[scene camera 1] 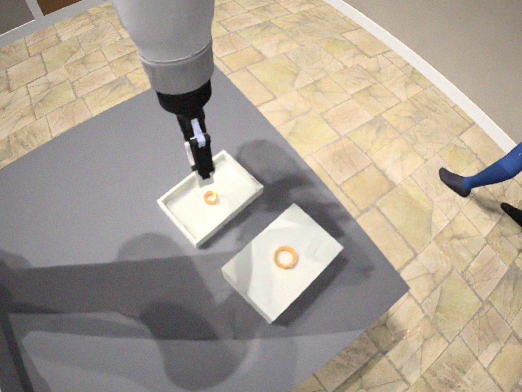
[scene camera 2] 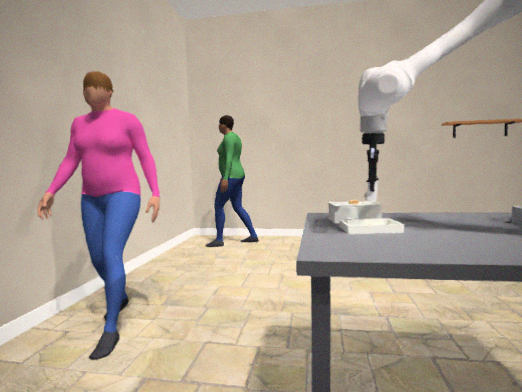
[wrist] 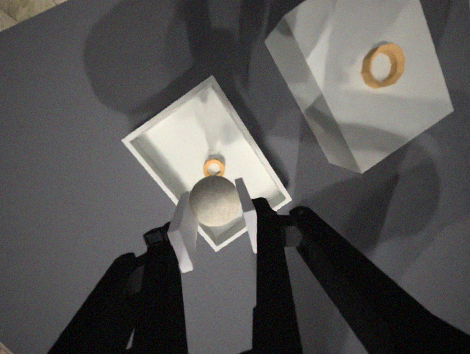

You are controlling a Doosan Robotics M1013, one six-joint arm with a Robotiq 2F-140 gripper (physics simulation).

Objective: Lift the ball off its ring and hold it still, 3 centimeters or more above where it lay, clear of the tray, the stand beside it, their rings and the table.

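Frame: origin at the arm's base, x back, y right, z up, level; centimetres.
Seen in the pictures: gripper, fingertip midpoint: (scene camera 1: 202,173) (scene camera 2: 372,200) (wrist: 215,199).
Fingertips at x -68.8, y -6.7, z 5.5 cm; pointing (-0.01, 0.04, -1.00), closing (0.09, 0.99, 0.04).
Observation:
Pixels of each thing's top centre, then the offset from my fingertips to it. "spot": a spot on its surface instead. Level surfaces: height alone.
- pale round ball, top centre: (wrist: 215,210) dy +0.0, dx -0.5, dz +3.7 cm
- tray, top centre: (wrist: 214,172) (scene camera 1: 209,193) (scene camera 2: 370,221) dy +0.5, dx -0.6, dz -7.9 cm
- small orange ring, surface spot: (wrist: 206,168) (scene camera 1: 211,192) spot: dy -0.4, dx -1.2, dz -9.4 cm
- larger orange ring, surface spot: (wrist: 366,70) (scene camera 1: 280,247) (scene camera 2: 353,202) spot: dy +18.8, dx -6.3, dz -2.8 cm
- grey table, surface height: dz -10.7 cm
My gripper (scene camera 1: 205,180) (scene camera 2: 371,194) (wrist: 215,199) is shut on the pale round ball (wrist: 215,201), which sits between its two light finger pads. The ball is up in the air, apart from the tray (scene camera 1: 185,210) (scene camera 2: 372,228) (wrist: 170,135). The small orange ring (scene camera 1: 210,203) (wrist: 206,168) lies bare on the tray's floor. In scene camera 2 the fingertips are well above the tray's rim. The ball is hidden or too small to tell in both scene views.
The pale block stand (scene camera 1: 260,290) (scene camera 2: 350,213) (wrist: 340,105) is beside the tray, taller than it, with a larger orange ring (scene camera 1: 276,258) (scene camera 2: 354,202) (wrist: 366,70) on top. Both are on the grey table (scene camera 1: 100,200) (scene camera 2: 425,250). Two people (scene camera 2: 110,155) (scene camera 2: 232,155) are on the floor beyond the table.

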